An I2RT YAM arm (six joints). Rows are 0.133 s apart.
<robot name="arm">
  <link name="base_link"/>
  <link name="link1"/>
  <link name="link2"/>
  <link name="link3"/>
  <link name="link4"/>
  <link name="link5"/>
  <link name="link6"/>
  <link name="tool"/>
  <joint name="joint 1" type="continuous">
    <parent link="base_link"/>
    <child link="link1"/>
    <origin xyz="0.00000 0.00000 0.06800" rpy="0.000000 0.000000 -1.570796"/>
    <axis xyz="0 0 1"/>
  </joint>
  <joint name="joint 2" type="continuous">
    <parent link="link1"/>
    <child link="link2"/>
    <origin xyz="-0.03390 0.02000 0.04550" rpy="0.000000 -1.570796 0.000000"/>
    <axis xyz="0 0 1"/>
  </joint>
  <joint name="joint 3" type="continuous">
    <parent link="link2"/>
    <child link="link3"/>
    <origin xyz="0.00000 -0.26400 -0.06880" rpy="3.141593 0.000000 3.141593"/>
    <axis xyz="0 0 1"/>
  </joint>
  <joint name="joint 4" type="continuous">
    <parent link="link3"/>
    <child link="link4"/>
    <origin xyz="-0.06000 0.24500 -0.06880" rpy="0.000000 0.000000 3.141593"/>
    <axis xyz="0 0 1"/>
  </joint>
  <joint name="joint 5" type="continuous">
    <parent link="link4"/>
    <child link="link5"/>
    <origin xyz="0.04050 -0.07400 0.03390" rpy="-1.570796 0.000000 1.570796"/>
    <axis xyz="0 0 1"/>
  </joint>
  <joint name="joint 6" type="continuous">
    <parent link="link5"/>
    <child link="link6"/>
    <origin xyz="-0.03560 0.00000 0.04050" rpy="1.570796 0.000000 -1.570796"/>
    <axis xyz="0 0 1"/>
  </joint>
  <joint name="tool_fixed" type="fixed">
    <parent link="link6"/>
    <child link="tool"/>
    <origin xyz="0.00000 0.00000 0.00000" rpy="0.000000 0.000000 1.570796"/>
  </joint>
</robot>
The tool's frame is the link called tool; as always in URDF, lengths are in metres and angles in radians. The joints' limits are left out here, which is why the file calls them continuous.
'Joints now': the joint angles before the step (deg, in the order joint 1, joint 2, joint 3, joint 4, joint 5, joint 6). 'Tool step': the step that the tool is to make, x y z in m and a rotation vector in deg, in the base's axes. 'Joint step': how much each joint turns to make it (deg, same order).
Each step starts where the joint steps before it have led.
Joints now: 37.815 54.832 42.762 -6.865 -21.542 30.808
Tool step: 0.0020 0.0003 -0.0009 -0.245 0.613 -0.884
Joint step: -0.161 0.491 0.194 -0.179 0.623 0.438
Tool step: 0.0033 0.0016 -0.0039 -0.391 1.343 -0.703
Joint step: -0.137 1.071 -0.019 0.042 0.359 0.718
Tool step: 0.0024 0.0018 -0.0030 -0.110 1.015 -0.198
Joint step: -0.010 0.895 -0.036 0.270 -0.013 0.601
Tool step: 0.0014 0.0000 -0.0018 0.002 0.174 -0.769
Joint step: -0.131 0.262 -0.279 0.526 0.556 0.352
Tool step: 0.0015 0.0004 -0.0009 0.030 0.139 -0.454
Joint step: -0.105 0.361 -0.036 0.387 0.287 0.241
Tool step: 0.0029 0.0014 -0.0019 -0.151 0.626 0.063
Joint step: -0.205 0.933 0.196 0.198 -0.344 0.151
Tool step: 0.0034 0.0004 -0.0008 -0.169 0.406 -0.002
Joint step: -0.485 0.849 0.384 0.009 -0.488 -0.085
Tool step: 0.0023 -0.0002 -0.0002 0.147 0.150 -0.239
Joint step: -0.397 0.437 0.151 0.302 -0.224 0.142
